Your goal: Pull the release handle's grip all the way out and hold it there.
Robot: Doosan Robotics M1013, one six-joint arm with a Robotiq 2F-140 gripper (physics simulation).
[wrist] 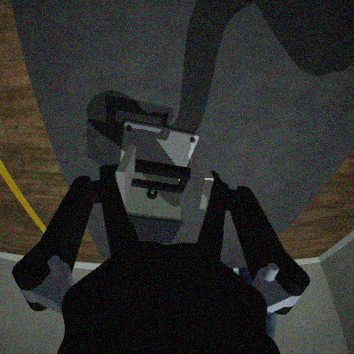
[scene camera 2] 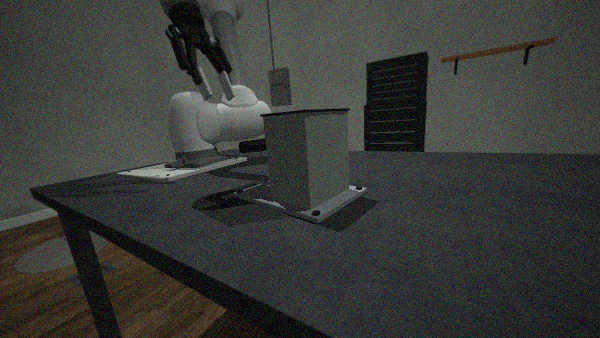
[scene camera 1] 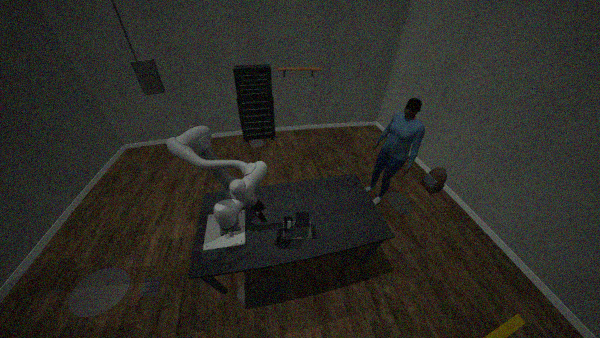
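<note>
The release handle's grey box-shaped housing stands on a light plate bolted at its corners. Its black grip sticks out from the housing on the robot's side; in scene camera 2 the housing hides most of it. My gripper is part-way open and empty. In scene camera 2 it hangs above and to the left of the housing, apart from the grip. In the wrist view the grip appears between the two fingertips, further down.
The handle stands on a dark table. The arm's white base plate lies at the table's left. A person in blue stands beyond the table's right side. A dark cabinet stands at the back.
</note>
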